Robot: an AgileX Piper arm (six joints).
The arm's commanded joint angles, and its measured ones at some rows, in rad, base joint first. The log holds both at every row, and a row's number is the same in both.
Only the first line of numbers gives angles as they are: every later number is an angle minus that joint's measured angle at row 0.
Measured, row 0:
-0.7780 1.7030 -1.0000 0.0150 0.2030 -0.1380
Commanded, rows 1 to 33:
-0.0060 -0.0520 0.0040 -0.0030 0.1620 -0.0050
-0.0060 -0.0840 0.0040 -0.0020 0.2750 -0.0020
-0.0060 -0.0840 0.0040 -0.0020 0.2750 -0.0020
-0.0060 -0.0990 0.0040 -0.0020 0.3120 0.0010
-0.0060 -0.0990 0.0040 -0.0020 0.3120 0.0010
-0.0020 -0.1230 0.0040 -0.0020 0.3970 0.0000
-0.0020 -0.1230 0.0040 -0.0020 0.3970 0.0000
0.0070 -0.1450 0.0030 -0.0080 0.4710 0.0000
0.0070 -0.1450 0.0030 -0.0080 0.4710 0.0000
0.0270 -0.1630 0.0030 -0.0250 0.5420 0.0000
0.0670 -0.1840 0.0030 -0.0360 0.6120 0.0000
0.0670 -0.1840 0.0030 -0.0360 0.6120 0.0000
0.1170 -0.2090 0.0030 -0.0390 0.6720 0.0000
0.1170 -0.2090 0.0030 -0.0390 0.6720 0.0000
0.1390 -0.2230 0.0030 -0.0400 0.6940 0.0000
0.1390 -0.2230 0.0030 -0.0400 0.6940 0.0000
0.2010 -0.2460 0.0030 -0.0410 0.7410 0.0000
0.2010 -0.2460 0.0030 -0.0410 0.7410 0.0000
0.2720 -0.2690 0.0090 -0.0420 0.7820 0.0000
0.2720 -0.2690 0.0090 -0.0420 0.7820 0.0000
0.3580 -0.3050 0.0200 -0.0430 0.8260 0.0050
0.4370 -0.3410 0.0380 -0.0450 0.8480 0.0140
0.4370 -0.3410 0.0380 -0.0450 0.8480 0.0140
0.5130 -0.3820 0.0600 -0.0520 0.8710 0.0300
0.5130 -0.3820 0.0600 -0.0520 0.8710 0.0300
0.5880 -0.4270 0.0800 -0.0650 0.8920 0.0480
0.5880 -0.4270 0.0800 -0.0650 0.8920 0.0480
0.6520 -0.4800 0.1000 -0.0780 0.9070 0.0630
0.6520 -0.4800 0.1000 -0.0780 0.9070 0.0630
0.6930 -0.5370 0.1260 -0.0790 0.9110 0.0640
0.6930 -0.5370 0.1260 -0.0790 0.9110 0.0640
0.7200 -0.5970 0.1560 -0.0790 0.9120 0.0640
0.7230 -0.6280 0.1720 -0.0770 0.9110 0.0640
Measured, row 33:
0.7000 -0.5530 0.1320 -0.0640 0.8990 0.0580
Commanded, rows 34 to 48:
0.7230 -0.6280 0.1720 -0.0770 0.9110 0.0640
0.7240 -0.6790 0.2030 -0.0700 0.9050 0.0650
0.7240 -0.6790 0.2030 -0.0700 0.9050 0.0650
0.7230 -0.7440 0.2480 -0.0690 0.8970 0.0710
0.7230 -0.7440 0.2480 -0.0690 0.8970 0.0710
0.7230 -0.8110 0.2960 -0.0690 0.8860 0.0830
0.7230 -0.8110 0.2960 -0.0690 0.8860 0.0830
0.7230 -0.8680 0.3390 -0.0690 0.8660 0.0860
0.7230 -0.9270 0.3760 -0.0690 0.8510 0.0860
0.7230 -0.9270 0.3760 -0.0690 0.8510 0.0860
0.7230 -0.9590 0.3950 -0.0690 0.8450 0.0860
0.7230 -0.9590 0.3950 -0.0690 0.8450 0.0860
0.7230 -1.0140 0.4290 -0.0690 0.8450 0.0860
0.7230 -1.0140 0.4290 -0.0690 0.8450 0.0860
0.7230 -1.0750 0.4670 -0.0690 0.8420 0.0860
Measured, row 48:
0.7220 -1.0060 0.4230 -0.0640 0.8610 0.0790
